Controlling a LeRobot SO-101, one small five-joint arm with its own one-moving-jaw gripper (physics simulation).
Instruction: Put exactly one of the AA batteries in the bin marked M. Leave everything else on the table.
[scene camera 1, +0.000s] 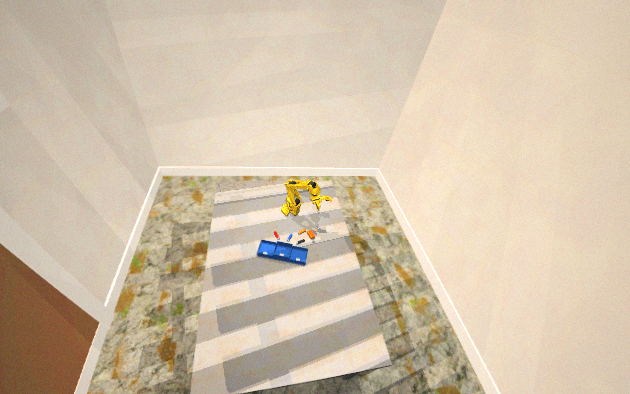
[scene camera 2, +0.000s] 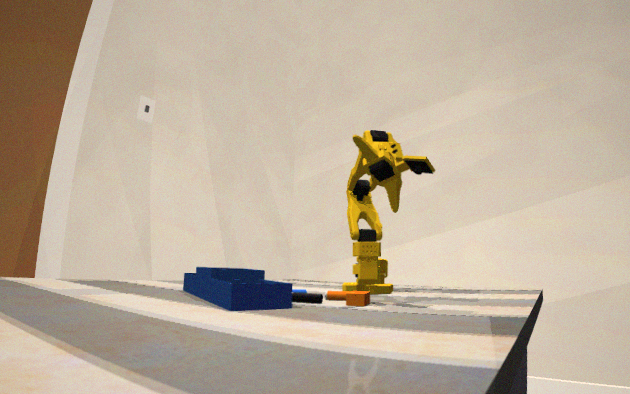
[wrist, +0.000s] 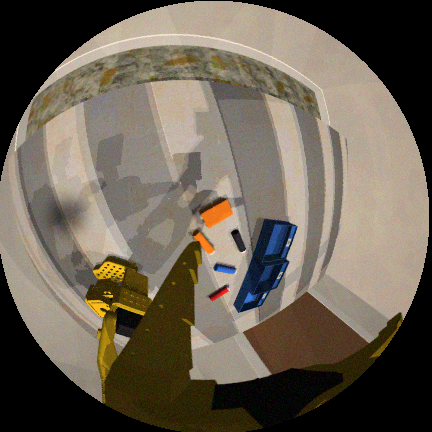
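Where they show: hand, tool point: (scene camera 1: 318, 210) (scene camera 2: 394, 209) (wrist: 200, 249); arm's base, link origin: (scene camera 1: 290, 212) (wrist: 130, 278).
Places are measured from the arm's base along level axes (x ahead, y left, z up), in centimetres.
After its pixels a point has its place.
Several small battery-like cylinders lie apart on the table: a red one (scene camera 1: 276, 234) @(x 16.5, y -9.8, z 1.2 cm) (wrist: 219, 293) @(x 16.7, y -9.2, z 1.2 cm), a blue one (scene camera 1: 290, 237) @(x 19.0, y -2.3, z 1.2 cm) (scene camera 2: 299, 291) @(x 18.0, y -1.6, z 1.1 cm) (wrist: 225, 268) @(x 18.5, y -2.1, z 1.2 cm), an orange one (scene camera 1: 302, 231) @(x 15.2, y 5.0, z 1.1 cm) (scene camera 2: 336, 295) @(x 15.9, y 4.5, z 0.8 cm) (wrist: 203, 242) @(x 14.9, y 5.1, z 1.4 cm) and a black one (scene camera 1: 300, 242) @(x 22.5, y 2.8, z 1.0 cm) (scene camera 2: 307, 298) @(x 22.2, y 3.6, z 0.7 cm) (wrist: 238, 240) @(x 21.3, y 3.6, z 1.4 cm). The blue three-compartment bin unit (scene camera 1: 292, 253) @(x 29.0, y -2.3, z 0.7 cm) (scene camera 2: 230, 295) @(x 36.1, y 3.1, z 1.8 cm) (wrist: 255, 270) @(x 24.9, y -4.5, z 2.6 cm) stands beside them. Its white labels are too small to read, so I cannot tell which is M. My gripper (scene camera 1: 325, 204) @(x 11.6, y 12.8, z 14.9 cm) (scene camera 2: 376, 174) (wrist: 298, 280) is wide open, empty and high above the table, nearer the arm's base than the cylinders.
An orange rectangular block (scene camera 1: 311, 234) @(x 18.1, y 9.6, z 1.7 cm) (scene camera 2: 358, 298) @(x 19.6, y 10.8, z 1.1 cm) (wrist: 216, 212) @(x 17.4, y 9.8, z 1.8 cm) lies beside the orange and black cylinders. The arm's yellow base (scene camera 1: 290, 208) @(x 1.4, y -0.7, z 5.5 cm) (scene camera 2: 368, 280) @(x 3.1, y 3.3, z 2.8 cm) (wrist: 117, 285) @(x 1.6, y 5.1, z 7.6 cm) stands behind the objects in scene camera 2. The striped table (scene camera 1: 290, 320) @(x 62.2, y -7.0, z 0.0 cm) (scene camera 2: 400, 340) @(x 36.2, y 24.6, z 0.0 cm) has its right edge beyond the block.
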